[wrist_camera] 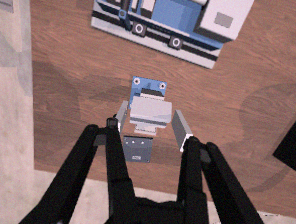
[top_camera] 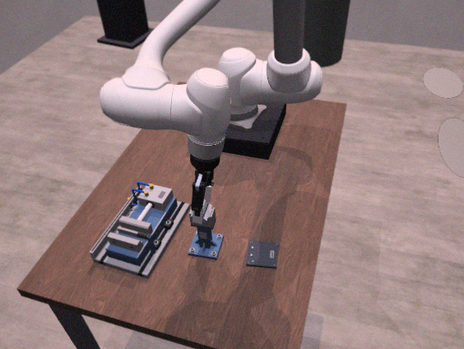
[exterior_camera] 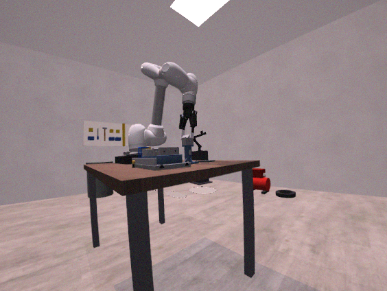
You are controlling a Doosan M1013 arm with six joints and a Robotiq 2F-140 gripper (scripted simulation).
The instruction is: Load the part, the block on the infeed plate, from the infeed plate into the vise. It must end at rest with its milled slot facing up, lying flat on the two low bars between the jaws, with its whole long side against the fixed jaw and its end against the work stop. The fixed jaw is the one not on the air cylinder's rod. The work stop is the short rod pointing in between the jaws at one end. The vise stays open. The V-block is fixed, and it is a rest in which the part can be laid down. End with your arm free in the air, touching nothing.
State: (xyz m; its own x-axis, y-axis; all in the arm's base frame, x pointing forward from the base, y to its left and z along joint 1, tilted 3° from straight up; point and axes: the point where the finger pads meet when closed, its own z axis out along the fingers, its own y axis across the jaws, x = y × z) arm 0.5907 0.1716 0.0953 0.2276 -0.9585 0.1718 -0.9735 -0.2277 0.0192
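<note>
My hand is 20 mm above the part. Also, from my hand: air cylinder 50 mm behind, 210 mm to the right, 100 mm below; work stop 110 mm ahead, 150 mm to the right, 90 mm below; moving jaw 80 mm ahead, 200 mm to the right, 100 mm below.
</note>
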